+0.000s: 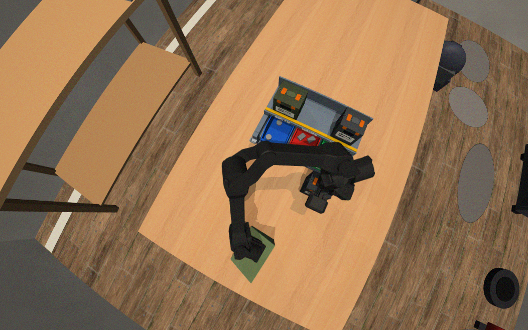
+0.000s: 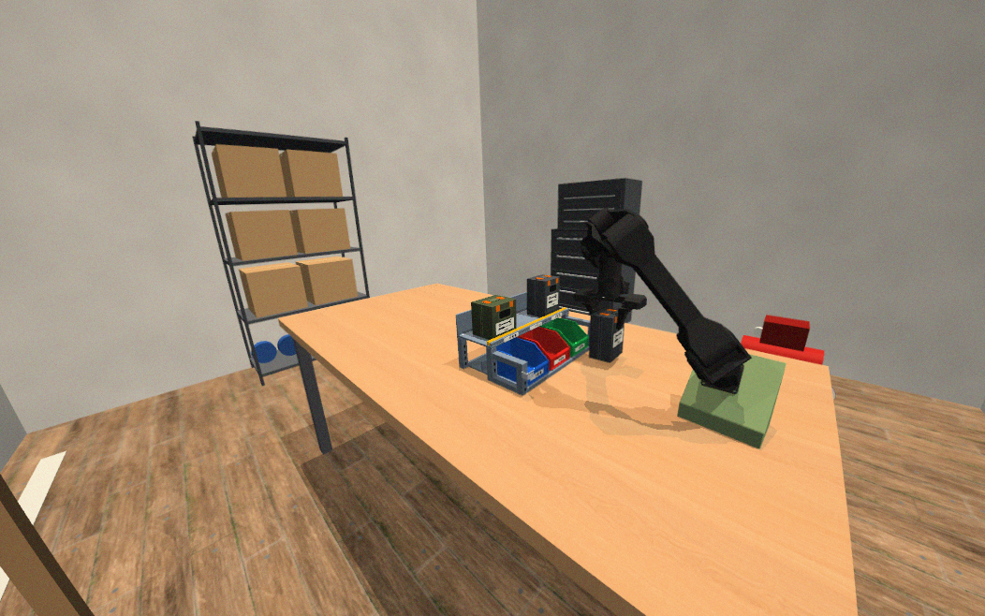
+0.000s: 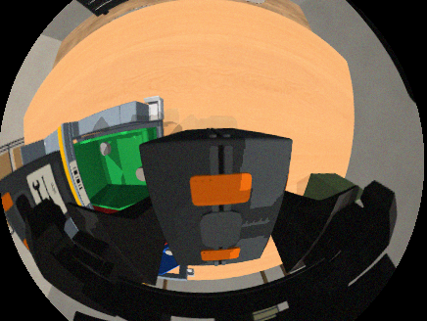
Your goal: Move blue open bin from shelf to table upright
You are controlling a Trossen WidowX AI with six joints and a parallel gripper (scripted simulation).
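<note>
My hand is 140 mm short of the red bin, 120 mm to the right of it and 100 mm above it. Also, from my hand: blue open bin 140 mm ahead, 230 mm to the left, 100 mm below; then olive case 220 mm ahead, 240 mm to the left, 10 mm above; then green bin 150 mm ahead, 10 mm to the left, 100 mm below.
</note>
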